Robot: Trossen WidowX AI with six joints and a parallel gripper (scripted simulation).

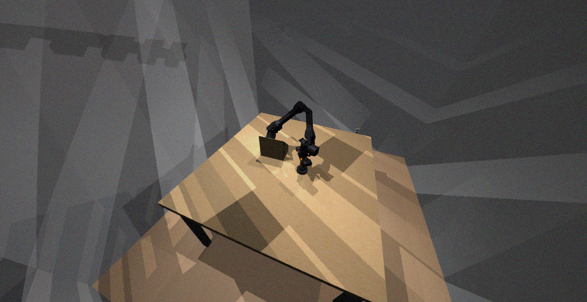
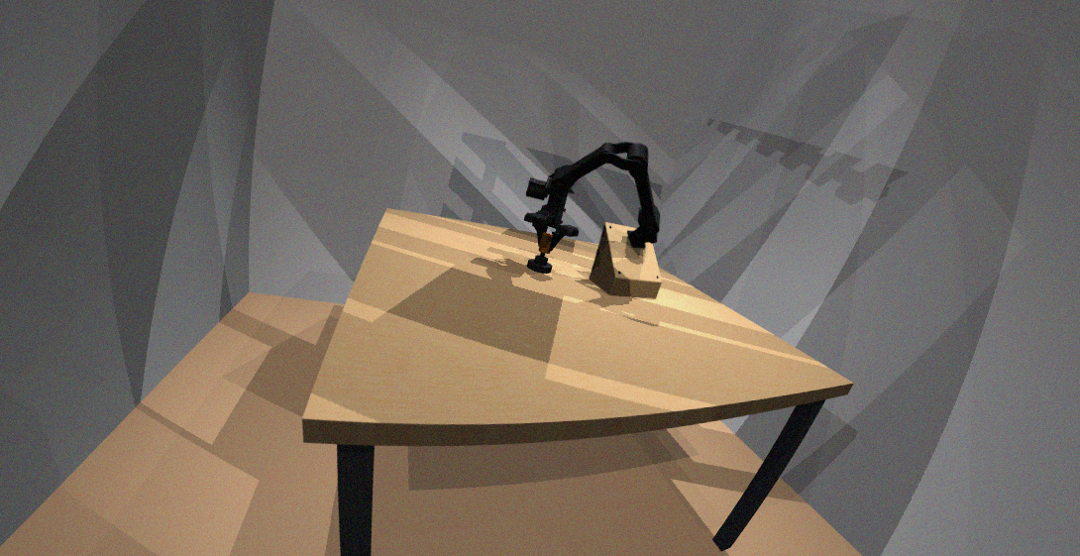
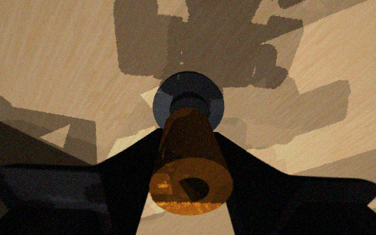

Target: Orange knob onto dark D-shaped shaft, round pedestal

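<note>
Now: gripper tip 2 cm below the orange knob. From my gripper tip the other things lie so: dark round pedestal: 4 cm below.
</note>
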